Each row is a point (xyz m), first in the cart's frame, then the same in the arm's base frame.
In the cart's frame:
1: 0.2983 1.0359 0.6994
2: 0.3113 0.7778 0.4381
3: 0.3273 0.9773 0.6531
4: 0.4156 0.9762 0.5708
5: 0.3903 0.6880 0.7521
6: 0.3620 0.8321 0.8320
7: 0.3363 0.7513 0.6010
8: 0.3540 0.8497 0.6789
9: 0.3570 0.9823 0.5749
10: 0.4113 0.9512 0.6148
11: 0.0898 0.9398 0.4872
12: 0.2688 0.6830 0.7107
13: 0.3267 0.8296 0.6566
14: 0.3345 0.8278 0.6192
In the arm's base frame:
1: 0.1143 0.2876 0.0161
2: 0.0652 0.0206 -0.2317
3: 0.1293 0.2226 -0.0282
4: 0.2117 0.2010 -0.1138
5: 0.1411 -0.0688 0.0832
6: 0.1447 0.0814 0.1565
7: 0.0927 -0.0030 -0.0687
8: 0.1326 0.0935 0.0031
9: 0.1555 0.2184 -0.1077
10: 0.2049 0.1792 -0.0685
11: -0.1189 0.2241 -0.1823
12: 0.0190 -0.0522 0.0470
13: 0.1009 0.0781 -0.0170
14: 0.1064 0.0732 -0.0545

